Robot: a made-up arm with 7 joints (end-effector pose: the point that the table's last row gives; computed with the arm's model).
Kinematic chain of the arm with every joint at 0, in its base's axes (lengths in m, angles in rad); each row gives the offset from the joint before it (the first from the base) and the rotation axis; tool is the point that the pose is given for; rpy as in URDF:
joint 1: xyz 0 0 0.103 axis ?
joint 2: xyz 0 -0.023 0.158 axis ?
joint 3: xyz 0 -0.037 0.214 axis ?
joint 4: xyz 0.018 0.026 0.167 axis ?
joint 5: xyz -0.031 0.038 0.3 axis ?
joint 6: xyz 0 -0.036 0.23 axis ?
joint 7: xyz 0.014 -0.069 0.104 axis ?
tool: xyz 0 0 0 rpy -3.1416 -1.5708 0
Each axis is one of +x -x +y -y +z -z.
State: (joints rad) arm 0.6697 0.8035 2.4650 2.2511 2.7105 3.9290 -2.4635
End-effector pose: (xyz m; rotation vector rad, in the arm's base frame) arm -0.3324 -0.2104 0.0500 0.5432 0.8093 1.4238
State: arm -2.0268 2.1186 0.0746 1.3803 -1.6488 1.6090 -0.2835
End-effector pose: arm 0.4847 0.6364 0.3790 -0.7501 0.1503 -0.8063
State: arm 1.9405 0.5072 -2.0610 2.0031 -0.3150 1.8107 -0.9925
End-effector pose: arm 0.6514 -0.1587 0.4042 2.1017 0.9972 1.4890
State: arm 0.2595 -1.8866 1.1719 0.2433 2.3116 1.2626 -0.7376
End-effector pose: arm 0.7719 0.4204 -0.0629 -0.5940 1.5811 0.0249
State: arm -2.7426 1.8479 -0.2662 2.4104 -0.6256 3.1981 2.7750
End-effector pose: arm 0.1381 0.2478 0.5699 1.4080 0.1076 2.4464
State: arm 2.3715 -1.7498 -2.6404 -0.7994 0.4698 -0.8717 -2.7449
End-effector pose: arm -0.6320 0.4847 -0.1864 -0.7646 0.2785 -0.7883
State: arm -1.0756 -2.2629 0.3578 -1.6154 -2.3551 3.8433 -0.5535
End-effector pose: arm 0.1077 -0.4391 0.4499 0.2080 2.3120 0.3402
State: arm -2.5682 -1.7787 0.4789 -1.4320 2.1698 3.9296 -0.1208
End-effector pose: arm -0.5122 -0.2139 0.6111 -3.0325 0.4415 0.2820
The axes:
joint 1: +z
joint 2: -y
joint 3: +z
joint 4: +y
joint 5: +z
joint 6: -y
joint 7: +x

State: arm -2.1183 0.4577 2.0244 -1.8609 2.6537 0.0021 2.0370
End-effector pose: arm -0.5713 0.3365 0.4949 -2.6590 -1.6095 -0.1557
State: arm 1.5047 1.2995 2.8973 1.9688 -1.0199 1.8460 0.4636
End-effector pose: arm -0.0128 -0.4823 -0.1941 2.6084 -1.7053 0.0162
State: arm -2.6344 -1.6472 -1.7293 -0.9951 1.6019 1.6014 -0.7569
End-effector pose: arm -0.4809 -0.6499 0.1790 1.5778 -0.7502 0.5598
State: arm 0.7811 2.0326 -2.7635 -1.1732 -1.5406 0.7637 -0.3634
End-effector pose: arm -0.5382 -0.4655 0.5834 0.6086 -1.4176 -1.2690
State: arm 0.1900 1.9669 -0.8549 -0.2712 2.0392 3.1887 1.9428
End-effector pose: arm -0.7604 -0.1140 0.0017 1.0040 -2.2723 1.6503
